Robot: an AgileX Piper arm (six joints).
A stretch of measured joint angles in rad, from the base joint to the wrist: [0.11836, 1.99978, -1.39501, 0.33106, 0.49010, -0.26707]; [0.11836, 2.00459, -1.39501, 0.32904, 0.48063, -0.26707]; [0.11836, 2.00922, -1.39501, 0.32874, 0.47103, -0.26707]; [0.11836, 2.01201, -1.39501, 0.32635, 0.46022, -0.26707]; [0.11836, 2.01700, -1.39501, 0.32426, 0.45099, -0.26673]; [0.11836, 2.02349, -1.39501, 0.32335, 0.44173, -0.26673]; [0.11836, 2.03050, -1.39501, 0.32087, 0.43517, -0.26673]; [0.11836, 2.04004, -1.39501, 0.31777, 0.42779, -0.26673]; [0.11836, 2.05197, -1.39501, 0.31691, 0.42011, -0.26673]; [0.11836, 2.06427, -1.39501, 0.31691, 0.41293, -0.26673]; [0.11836, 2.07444, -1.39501, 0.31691, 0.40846, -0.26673]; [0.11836, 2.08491, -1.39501, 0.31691, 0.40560, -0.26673]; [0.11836, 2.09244, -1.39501, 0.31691, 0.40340, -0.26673]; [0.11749, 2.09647, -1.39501, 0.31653, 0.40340, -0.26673]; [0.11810, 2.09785, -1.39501, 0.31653, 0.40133, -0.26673]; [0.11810, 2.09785, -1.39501, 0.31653, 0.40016, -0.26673]
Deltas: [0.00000, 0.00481, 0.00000, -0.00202, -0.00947, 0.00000]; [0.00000, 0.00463, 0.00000, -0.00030, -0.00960, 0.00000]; [0.00000, 0.00279, 0.00000, -0.00239, -0.01081, 0.00000]; [0.00000, 0.00499, 0.00000, -0.00209, -0.00923, 0.00034]; [0.00000, 0.00649, 0.00000, -0.00091, -0.00926, 0.00000]; [0.00000, 0.00701, 0.00000, -0.00248, -0.00656, 0.00000]; [0.00000, 0.00954, 0.00000, -0.00310, -0.00738, 0.00000]; [0.00000, 0.01193, 0.00000, -0.00086, -0.00768, 0.00000]; [0.00000, 0.01230, 0.00000, 0.00000, -0.00718, 0.00000]; [0.00000, 0.01017, 0.00000, 0.00000, -0.00447, 0.00000]; [0.00000, 0.01047, 0.00000, 0.00000, -0.00286, 0.00000]; [0.00000, 0.00753, 0.00000, 0.00000, -0.00220, 0.00000]; [-0.00087, 0.00403, 0.00000, -0.00038, 0.00000, 0.00000]; [0.00061, 0.00138, 0.00000, 0.00000, -0.00207, 0.00000]; [0.00000, 0.00000, 0.00000, 0.00000, -0.00117, 0.00000]
